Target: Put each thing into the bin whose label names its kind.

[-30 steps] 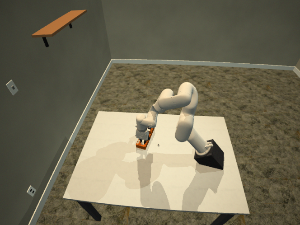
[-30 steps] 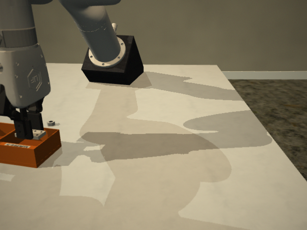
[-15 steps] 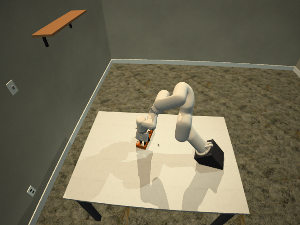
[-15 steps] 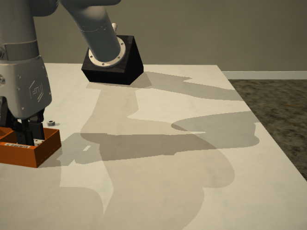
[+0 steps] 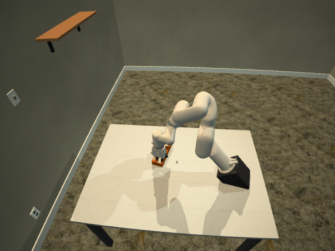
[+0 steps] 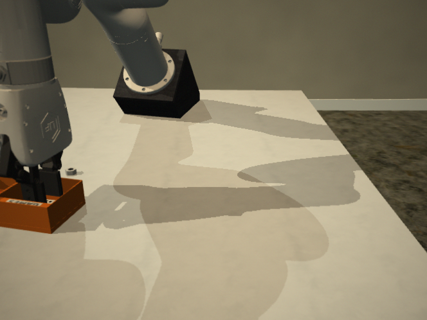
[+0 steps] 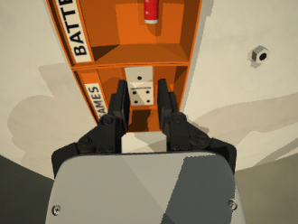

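Now: hand 3 cm above the white domino. From my hand the other things lie so: black thing 1 cm behind, 16 cm to the right, 1 cm below; grey nut 13 cm behind, 3 cm to the right, 3 cm below; red battery 1 cm behind, 8 cm to the right, 3 cm below.
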